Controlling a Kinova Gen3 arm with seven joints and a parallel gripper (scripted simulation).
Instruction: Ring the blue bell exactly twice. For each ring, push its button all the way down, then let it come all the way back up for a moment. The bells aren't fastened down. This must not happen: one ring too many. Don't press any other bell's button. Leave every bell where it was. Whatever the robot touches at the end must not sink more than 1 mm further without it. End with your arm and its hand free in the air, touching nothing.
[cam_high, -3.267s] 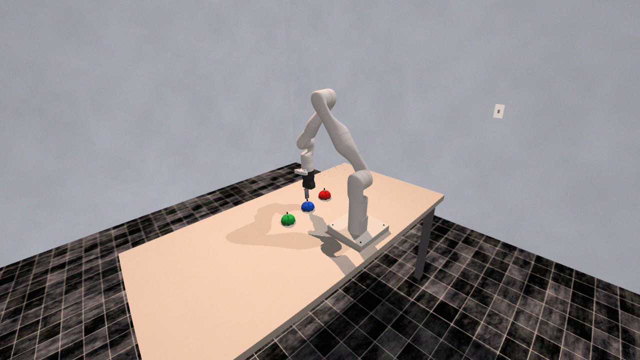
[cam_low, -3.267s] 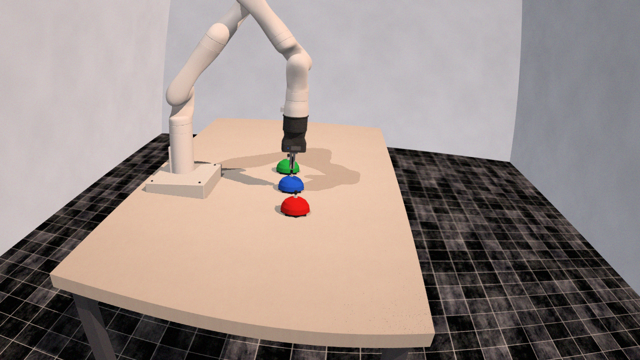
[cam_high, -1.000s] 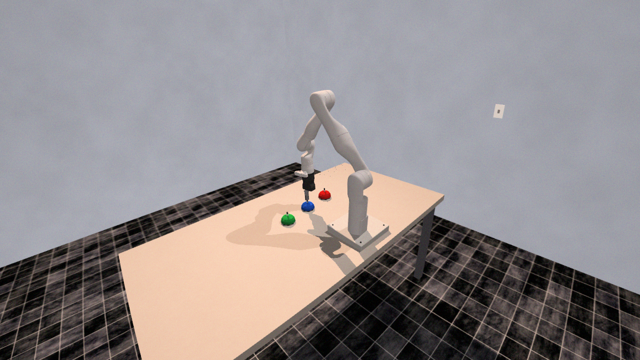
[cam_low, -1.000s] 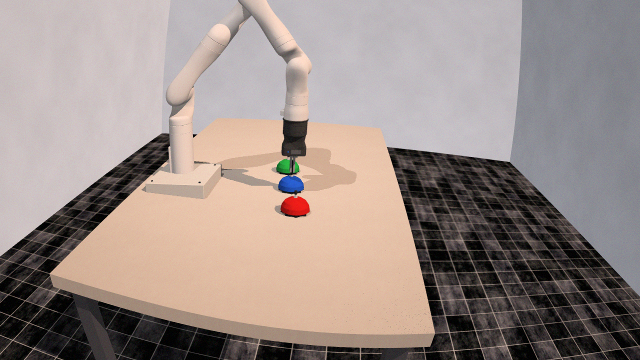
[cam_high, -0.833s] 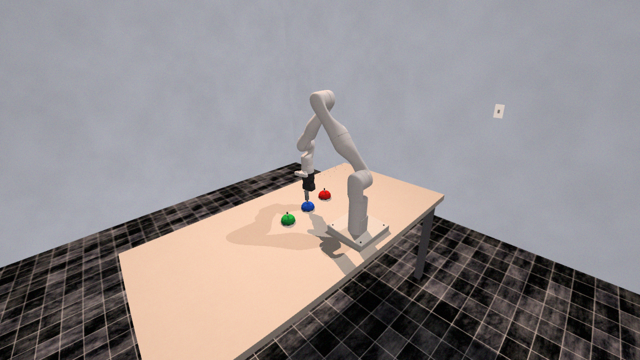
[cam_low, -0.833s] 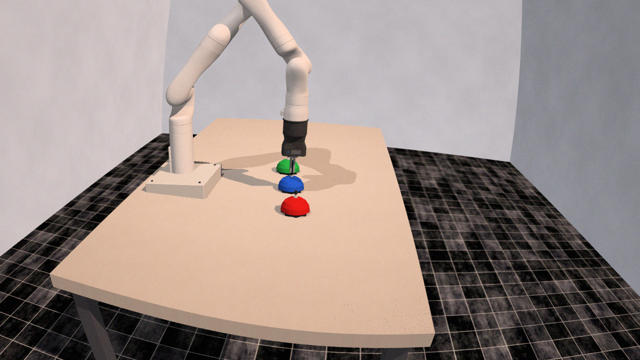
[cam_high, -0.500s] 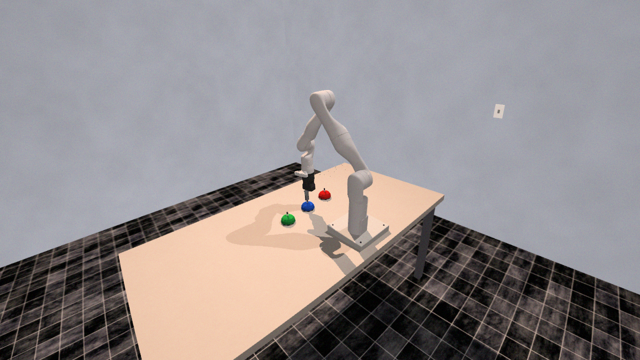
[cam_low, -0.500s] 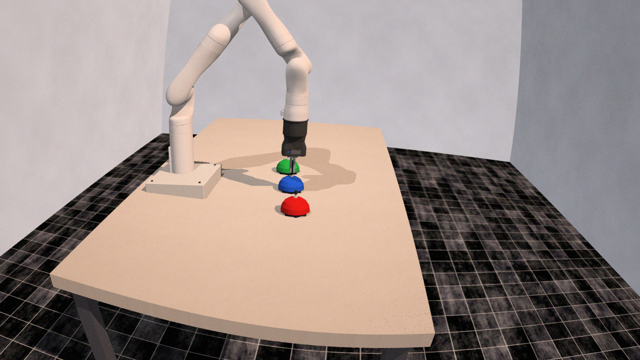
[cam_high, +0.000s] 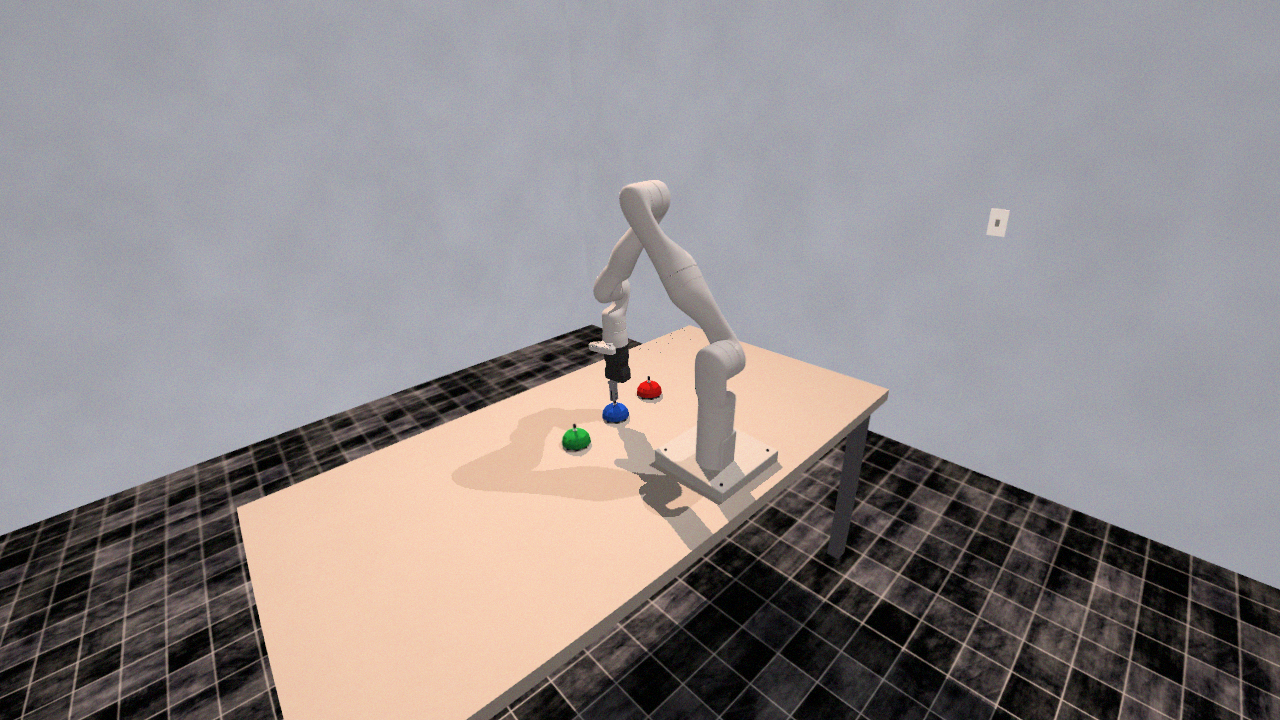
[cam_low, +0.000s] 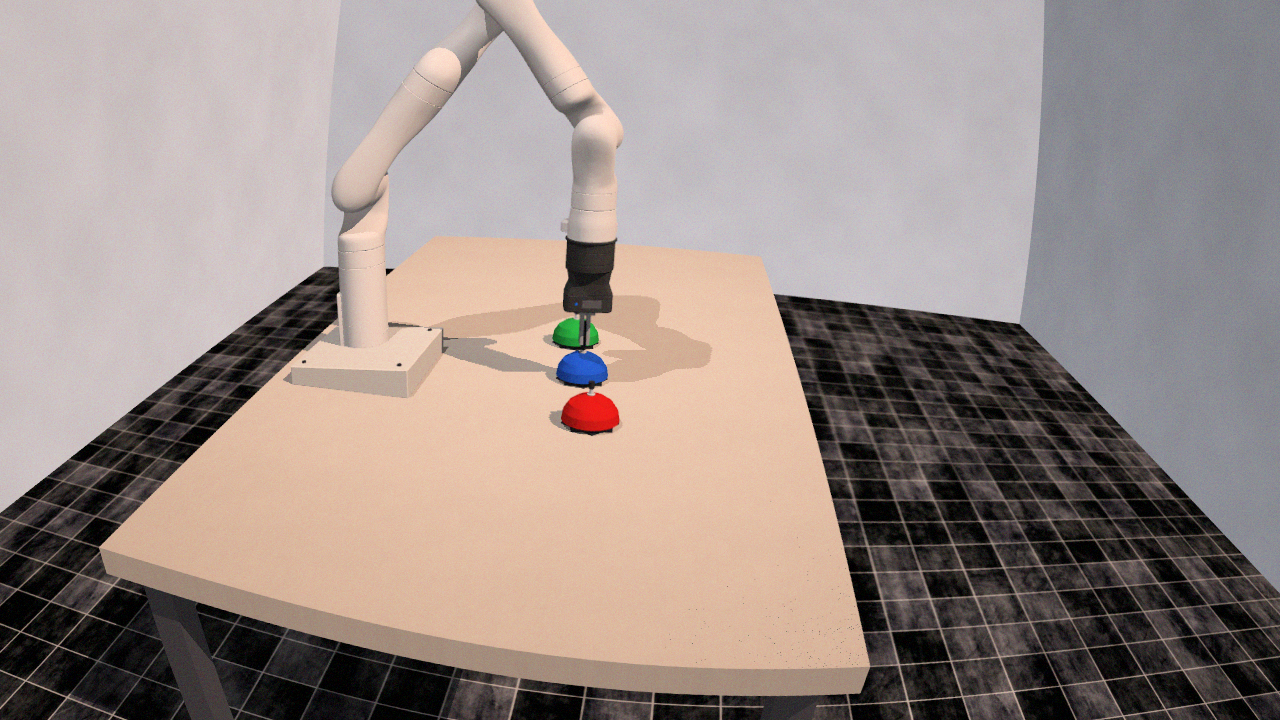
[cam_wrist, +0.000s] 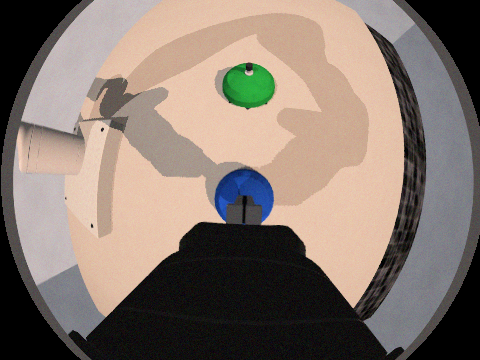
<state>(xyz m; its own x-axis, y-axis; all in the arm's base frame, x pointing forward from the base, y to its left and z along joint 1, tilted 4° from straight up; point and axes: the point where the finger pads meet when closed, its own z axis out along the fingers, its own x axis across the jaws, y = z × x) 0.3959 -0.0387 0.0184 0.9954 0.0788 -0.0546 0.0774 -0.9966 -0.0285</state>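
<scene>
Right now my hand is 4 cm above the blue bell. From my hand the other things lie so: red bell (1 cm ahead, 18 cm to the right, 4 cm below); then green bell (1 cm behind, 18 cm to the left, 4 cm below).
</scene>
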